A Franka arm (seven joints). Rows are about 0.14 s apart.
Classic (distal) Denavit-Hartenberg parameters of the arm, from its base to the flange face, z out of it. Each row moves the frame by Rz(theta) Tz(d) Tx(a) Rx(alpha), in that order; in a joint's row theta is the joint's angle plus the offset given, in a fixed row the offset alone. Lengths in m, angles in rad.
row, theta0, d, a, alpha
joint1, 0, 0.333, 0, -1.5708
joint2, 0, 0, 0, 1.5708
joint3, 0, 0.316, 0.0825, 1.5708
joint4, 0, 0, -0.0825, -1.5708
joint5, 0, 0.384, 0, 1.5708
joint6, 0, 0, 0.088, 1.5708
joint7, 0, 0.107, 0, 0
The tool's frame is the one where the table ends.
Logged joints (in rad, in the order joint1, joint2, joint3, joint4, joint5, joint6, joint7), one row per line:
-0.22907 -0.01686 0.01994 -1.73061 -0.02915 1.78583 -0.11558
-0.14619 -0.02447 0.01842 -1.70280 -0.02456 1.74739 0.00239
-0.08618 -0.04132 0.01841 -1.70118 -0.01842 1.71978 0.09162
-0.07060 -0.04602 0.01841 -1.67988 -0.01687 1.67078 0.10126
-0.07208 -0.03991 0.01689 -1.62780 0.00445 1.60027 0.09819
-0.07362 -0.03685 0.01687 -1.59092 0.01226 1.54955 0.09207
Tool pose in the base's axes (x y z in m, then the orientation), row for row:
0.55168 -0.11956 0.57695 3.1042 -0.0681 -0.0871
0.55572 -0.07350 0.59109 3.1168 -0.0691 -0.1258
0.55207 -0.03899 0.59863 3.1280 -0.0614 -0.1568
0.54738 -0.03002 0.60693 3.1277 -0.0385 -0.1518
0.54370 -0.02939 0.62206 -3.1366 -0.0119 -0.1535
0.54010 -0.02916 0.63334 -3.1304 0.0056 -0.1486
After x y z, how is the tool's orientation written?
As angles about the fixed x, y, z axes (roll, pitch, yaw), in radians.
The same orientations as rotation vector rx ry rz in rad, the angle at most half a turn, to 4 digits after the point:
3.0966 -0.1369 0.1030
3.1045 -0.1969 0.1049
3.1122 -0.2452 0.0939
3.1153 -0.2373 0.0583
-3.1282 0.2405 -0.0192
-3.1214 0.2324 0.0074

